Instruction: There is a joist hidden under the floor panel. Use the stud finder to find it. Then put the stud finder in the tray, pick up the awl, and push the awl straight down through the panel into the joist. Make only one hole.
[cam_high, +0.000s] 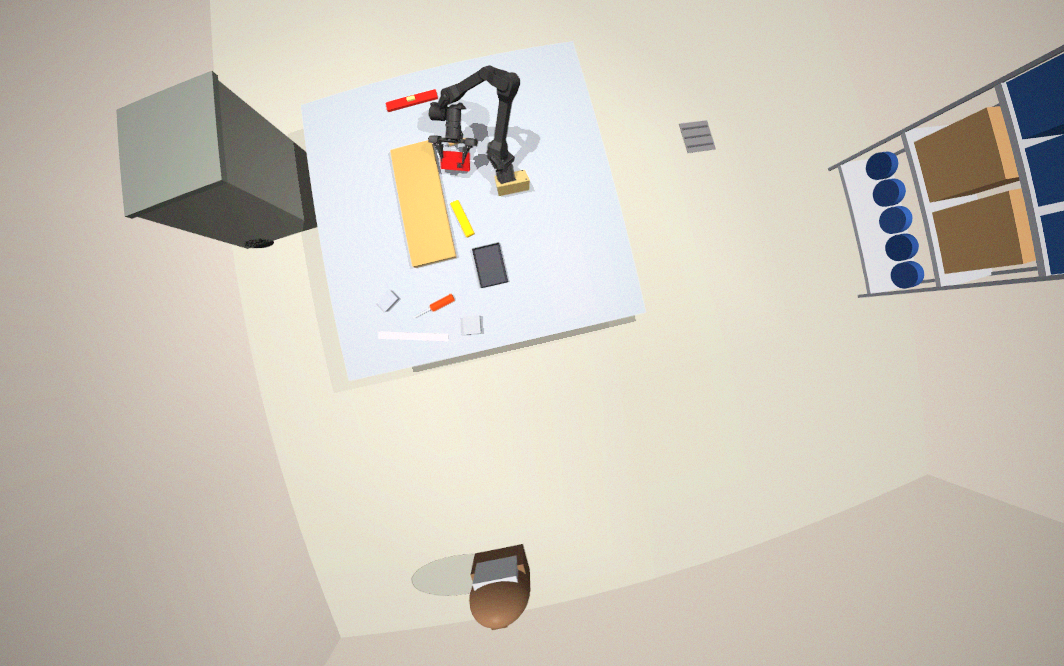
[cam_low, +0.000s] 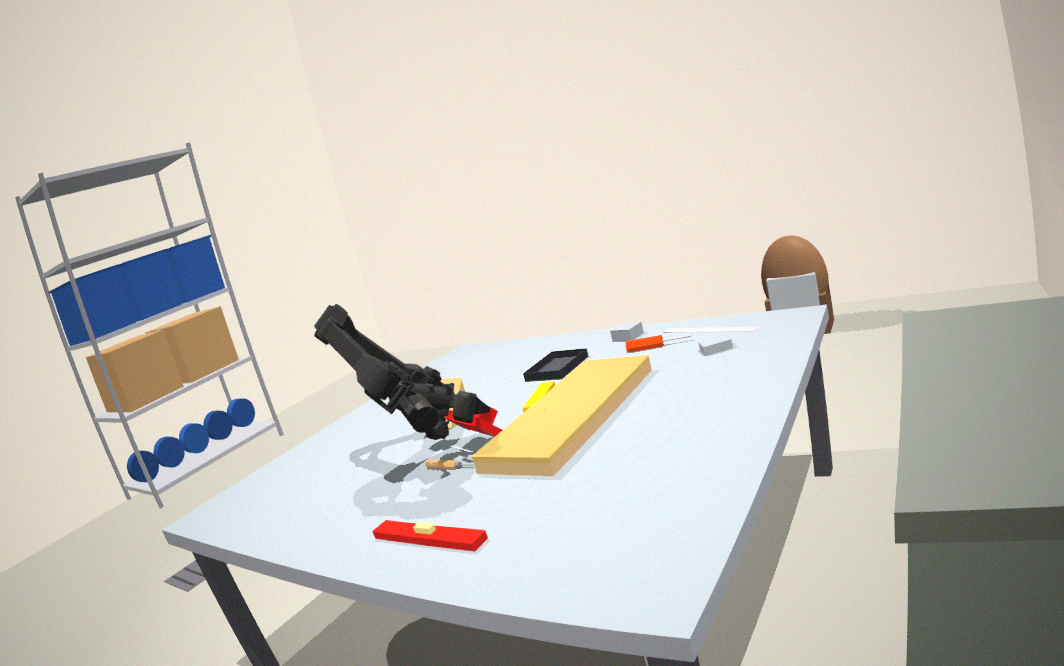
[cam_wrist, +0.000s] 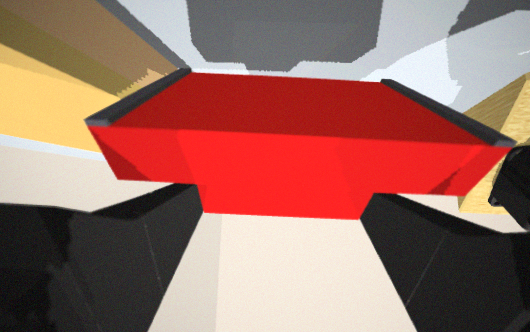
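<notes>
Right now my gripper tip is 13 cm to the left of the awl, 7 cm above it and 1 cm past it. Also, from my gripper tip: red stud finder (1 cm below, 1 cm behind); yellow block (21 cm to the left, 7 cm below, 3 cm ahead); red level (40 cm to the right, 10 cm ahead, 6 cm below).
</notes>
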